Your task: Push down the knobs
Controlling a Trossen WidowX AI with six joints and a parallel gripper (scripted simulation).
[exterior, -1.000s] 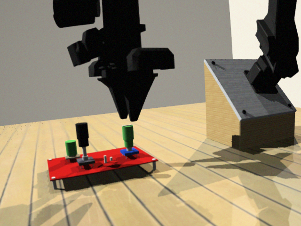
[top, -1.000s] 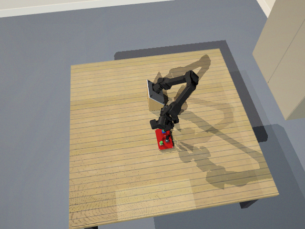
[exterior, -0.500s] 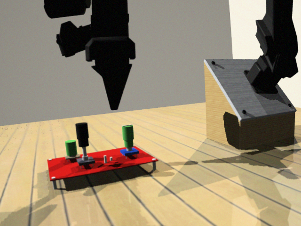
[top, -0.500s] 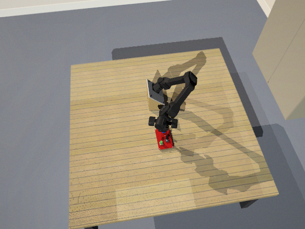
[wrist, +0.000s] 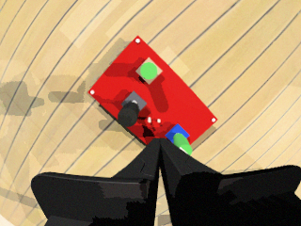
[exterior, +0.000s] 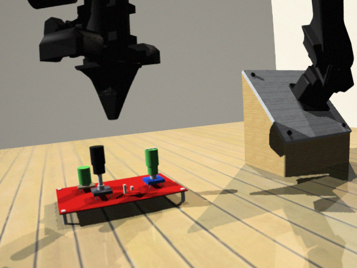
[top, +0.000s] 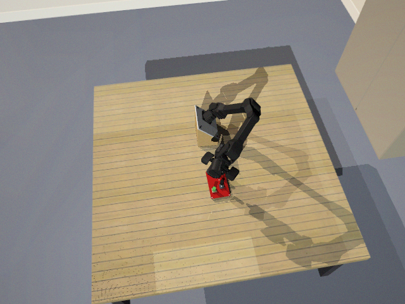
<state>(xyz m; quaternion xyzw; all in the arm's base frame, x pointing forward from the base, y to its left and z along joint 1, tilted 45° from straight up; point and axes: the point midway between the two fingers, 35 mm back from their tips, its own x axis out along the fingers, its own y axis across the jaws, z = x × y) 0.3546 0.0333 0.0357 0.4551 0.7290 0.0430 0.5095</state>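
Right now my gripper tip is 20 mm short of the black knob, 10 mm to the right of it and 50 mm above it. Also, from my gripper tip: green knob (50 mm behind, 60 mm below).
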